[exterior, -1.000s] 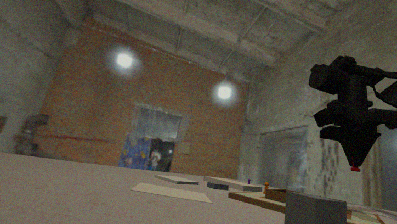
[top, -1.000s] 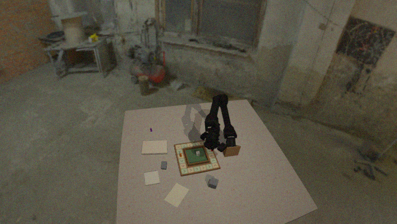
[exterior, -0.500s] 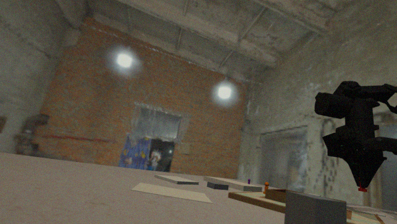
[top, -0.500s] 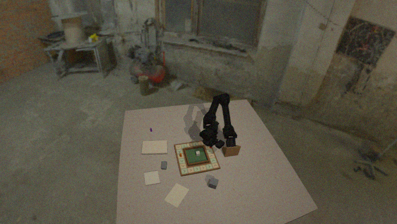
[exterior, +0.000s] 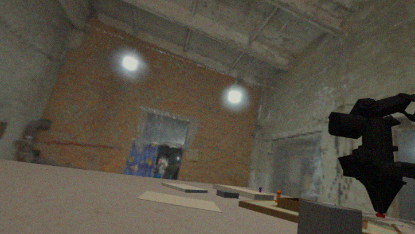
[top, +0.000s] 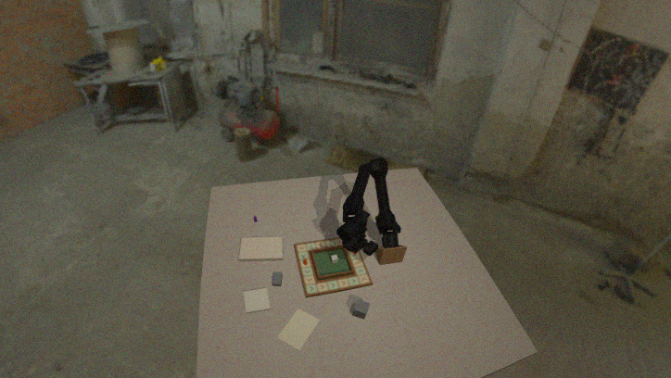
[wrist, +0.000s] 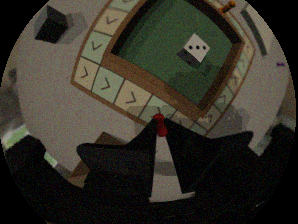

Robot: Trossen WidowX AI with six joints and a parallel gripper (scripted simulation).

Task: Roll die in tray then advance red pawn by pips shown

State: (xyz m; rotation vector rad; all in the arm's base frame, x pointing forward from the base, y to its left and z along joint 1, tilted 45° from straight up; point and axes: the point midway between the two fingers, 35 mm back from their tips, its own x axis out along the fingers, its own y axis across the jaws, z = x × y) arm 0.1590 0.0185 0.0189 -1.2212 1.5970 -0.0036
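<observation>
My gripper tip is 10 mm below the red pawn. Round my gripper tip: green tray (110 mm ahead, 40 mm to the left, 30 mm below); then orange pawn (220 mm ahead, 40 mm to the left, 10 mm below); then white die (90 mm ahead, 30 mm to the left, 10 mm below).
</observation>
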